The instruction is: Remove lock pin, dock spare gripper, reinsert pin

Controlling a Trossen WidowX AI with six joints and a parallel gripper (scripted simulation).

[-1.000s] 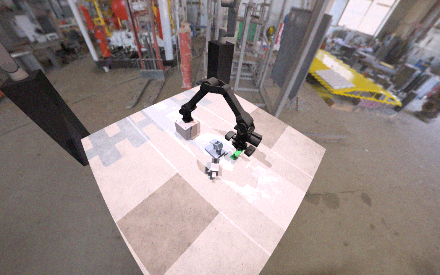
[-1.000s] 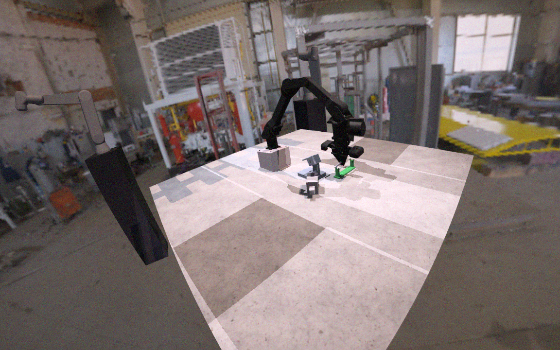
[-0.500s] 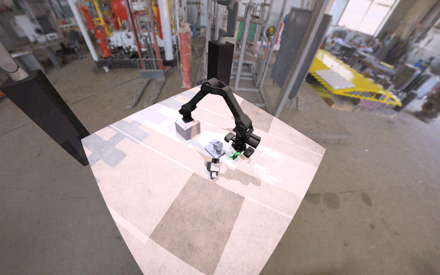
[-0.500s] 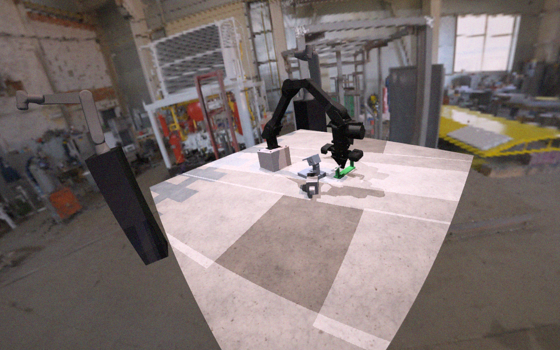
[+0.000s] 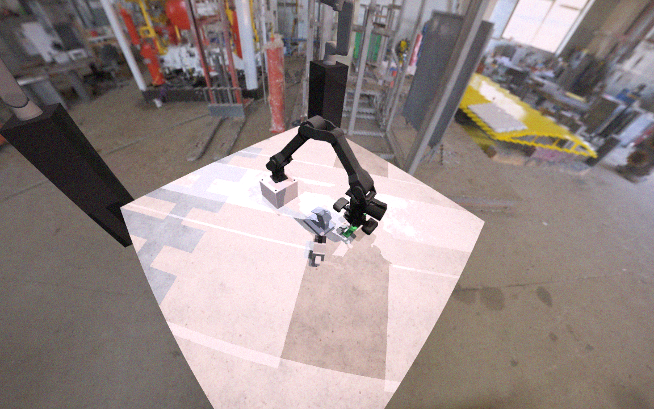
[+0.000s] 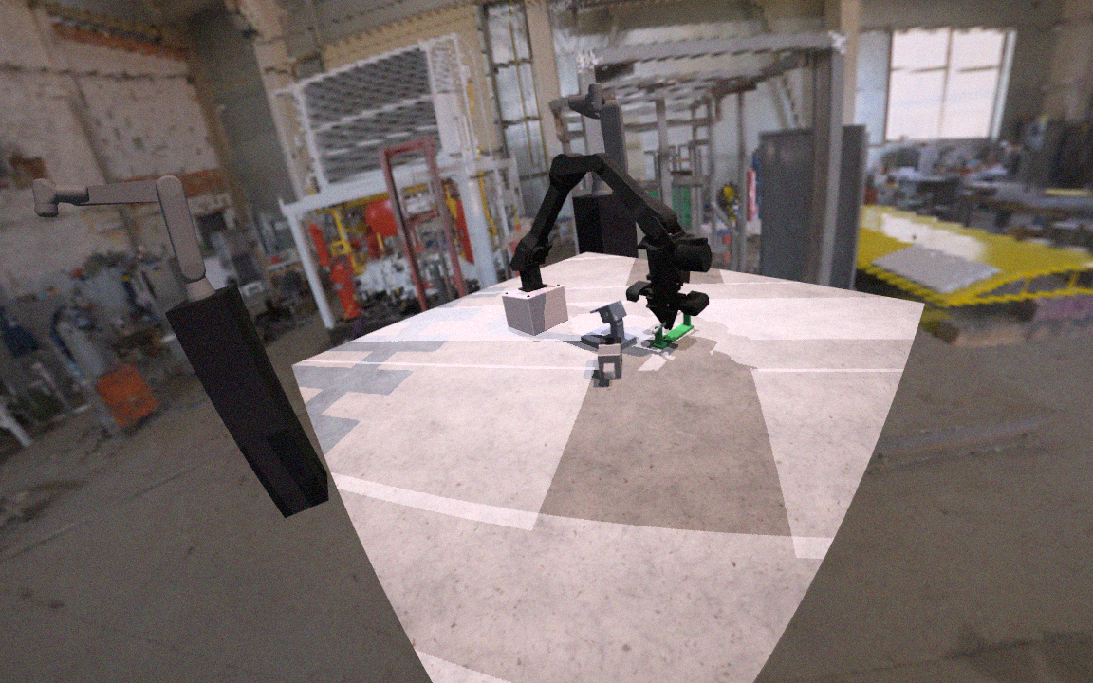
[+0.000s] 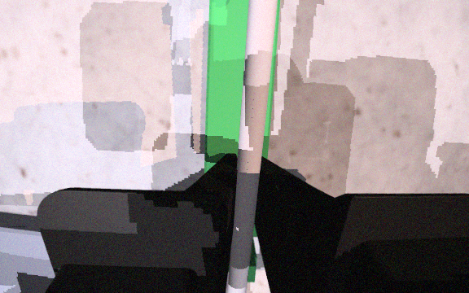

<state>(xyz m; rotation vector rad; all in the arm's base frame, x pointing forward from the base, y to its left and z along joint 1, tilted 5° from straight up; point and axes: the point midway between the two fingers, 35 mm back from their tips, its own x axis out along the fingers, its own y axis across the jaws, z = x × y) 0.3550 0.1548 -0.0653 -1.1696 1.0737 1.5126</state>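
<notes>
The green stand lies 2 cm to the left of my gripper tip and 1 cm behind it. The rest, counted from my gripper tip: spare gripper (19 cm to the right, 2 cm ahead); socket (10 cm to the right, 9 cm behind, 2 cm above).
</notes>
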